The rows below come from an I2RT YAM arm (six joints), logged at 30 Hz.
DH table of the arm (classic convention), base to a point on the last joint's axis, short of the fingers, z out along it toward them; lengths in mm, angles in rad. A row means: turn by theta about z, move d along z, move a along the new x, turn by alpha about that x. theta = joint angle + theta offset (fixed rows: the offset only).
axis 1: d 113.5, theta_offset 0, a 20, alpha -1.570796
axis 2: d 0, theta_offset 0, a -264, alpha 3.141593
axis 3: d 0, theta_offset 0.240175, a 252.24, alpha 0
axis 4: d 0, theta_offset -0.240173, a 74, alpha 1.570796
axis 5: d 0, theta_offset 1.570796, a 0, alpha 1.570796
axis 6: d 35.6, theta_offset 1.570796, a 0, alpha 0
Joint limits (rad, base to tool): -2.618..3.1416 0..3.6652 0..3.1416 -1.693..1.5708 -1.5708..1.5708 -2.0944..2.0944
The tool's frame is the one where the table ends.
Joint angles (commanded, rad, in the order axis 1, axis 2, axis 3, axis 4, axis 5, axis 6), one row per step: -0.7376 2.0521 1.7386 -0.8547 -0.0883 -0.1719; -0.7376 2.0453 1.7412 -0.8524 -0.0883 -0.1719; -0.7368 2.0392 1.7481 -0.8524 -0.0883 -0.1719; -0.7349 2.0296 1.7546 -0.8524 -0.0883 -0.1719; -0.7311 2.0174 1.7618 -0.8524 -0.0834 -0.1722; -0.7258 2.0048 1.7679 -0.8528 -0.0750 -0.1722; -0.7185 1.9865 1.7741 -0.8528 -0.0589 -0.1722; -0.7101 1.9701 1.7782 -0.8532 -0.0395 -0.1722; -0.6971 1.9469 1.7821 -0.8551 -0.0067 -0.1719; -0.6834 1.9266 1.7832 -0.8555 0.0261 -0.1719; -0.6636 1.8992 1.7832 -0.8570 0.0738 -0.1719; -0.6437 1.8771 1.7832 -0.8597 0.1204 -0.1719; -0.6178 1.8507 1.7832 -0.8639 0.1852 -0.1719
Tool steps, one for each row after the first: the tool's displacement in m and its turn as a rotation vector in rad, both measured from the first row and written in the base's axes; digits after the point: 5 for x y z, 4 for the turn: -0.00019 0.00017 0.00370 -0.0079 -0.0087 0.0000; 0.00008 0.00040 0.00829 -0.0166 -0.0183 0.0008; 0.00027 0.00135 0.01422 -0.0274 -0.0302 0.0027; 0.00061 0.00303 0.02144 -0.0438 -0.0416 0.0047; 0.00105 0.00533 0.02846 -0.0615 -0.0503 0.0064; 0.00116 0.00868 0.03787 -0.0884 -0.0592 0.0064; 0.00138 0.01237 0.04581 -0.1143 -0.0632 0.0059; 0.00138 0.01812 0.05634 -0.1521 -0.0640 0.0029; 0.00162 0.02394 0.06487 -0.1870 -0.0622 0.0004; 0.00167 0.03237 0.07580 -0.2344 -0.0570 -0.0042; 0.00205 0.04039 0.08449 -0.2768 -0.0485 -0.0088; 0.00225 0.05056 0.09479 -0.3325 -0.0342 -0.0178
